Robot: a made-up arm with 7 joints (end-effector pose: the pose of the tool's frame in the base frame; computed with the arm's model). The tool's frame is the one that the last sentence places. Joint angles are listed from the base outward.
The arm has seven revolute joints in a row. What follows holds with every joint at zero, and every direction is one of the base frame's. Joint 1 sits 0.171 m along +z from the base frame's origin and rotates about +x. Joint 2 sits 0.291 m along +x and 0.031 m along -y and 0.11 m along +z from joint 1 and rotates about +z. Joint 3 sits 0.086 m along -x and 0.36 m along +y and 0.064 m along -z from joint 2 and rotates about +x. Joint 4 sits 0.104 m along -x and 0.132 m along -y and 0.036 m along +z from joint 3 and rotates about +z. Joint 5 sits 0.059 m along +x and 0.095 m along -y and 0.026 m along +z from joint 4 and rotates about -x. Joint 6 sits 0.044 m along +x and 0.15 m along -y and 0.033 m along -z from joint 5 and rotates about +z. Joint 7 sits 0.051 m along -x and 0.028 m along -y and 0.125 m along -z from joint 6 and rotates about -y. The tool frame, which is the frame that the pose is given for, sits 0.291 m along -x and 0.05 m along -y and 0.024 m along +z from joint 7; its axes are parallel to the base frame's.
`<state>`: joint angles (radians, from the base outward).
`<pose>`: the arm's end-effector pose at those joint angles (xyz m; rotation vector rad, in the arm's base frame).
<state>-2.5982 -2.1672 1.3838 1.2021 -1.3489 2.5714 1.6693</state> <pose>0.9665 0.0711 0.0136 -1.1373 -2.0803 -1.8706</pose>
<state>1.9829 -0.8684 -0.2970 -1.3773 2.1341 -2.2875 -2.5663</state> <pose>0.4836 -0.4536 0.3798 0.0556 -1.7095 2.5908</pose>
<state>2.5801 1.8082 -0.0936 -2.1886 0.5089 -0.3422 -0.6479</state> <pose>-0.1353 0.2249 -0.1983 2.1048 1.2036 0.3519</pose>
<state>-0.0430 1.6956 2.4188 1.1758 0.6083 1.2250 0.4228</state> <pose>-0.2702 0.3143 -0.1026 -2.6305 1.1507 -1.0745</pose>
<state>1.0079 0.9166 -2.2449 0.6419 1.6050 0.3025 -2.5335</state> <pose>-0.0697 0.2818 0.4707 -0.7374 -0.0506 -2.6724</pose>
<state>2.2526 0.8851 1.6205 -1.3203 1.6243 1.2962 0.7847</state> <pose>0.0369 0.5968 -0.0639 -1.9159 1.0858 -1.8962</pose>
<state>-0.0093 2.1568 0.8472 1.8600 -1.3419 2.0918 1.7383</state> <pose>0.2089 -0.7361 0.0775 -0.5330 -1.9383 1.3366</pose>
